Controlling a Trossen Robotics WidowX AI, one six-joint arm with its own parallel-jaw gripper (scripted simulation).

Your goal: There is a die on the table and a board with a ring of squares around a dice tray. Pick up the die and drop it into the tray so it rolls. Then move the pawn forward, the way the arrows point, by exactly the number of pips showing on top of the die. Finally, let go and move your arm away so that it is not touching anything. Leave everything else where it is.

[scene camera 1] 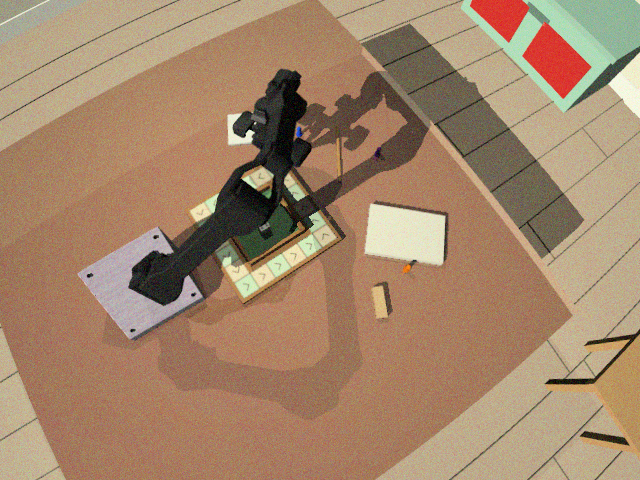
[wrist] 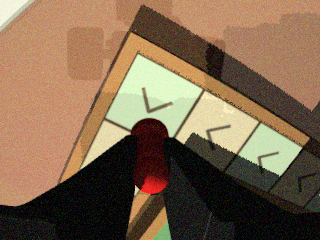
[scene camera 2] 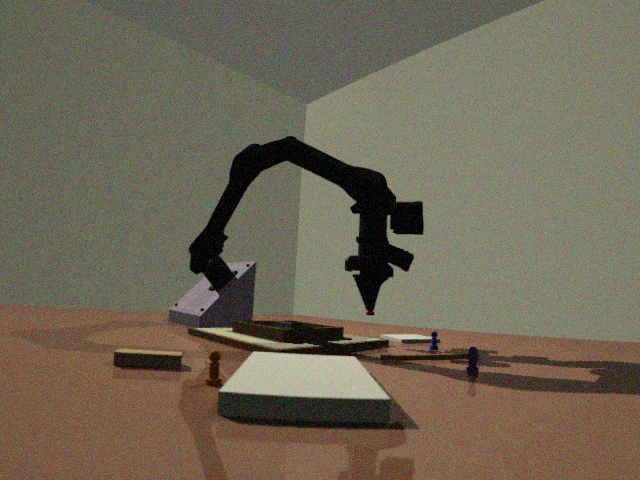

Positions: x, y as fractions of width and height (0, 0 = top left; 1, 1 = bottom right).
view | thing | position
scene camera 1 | gripper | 0.43, 0.33
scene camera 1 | white slab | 0.62, 0.49
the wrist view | gripper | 0.47, 0.61
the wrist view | red pawn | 0.47, 0.73
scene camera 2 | gripper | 0.58, 0.65
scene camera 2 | white slab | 0.42, 0.80
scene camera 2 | wooden block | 0.19, 0.74
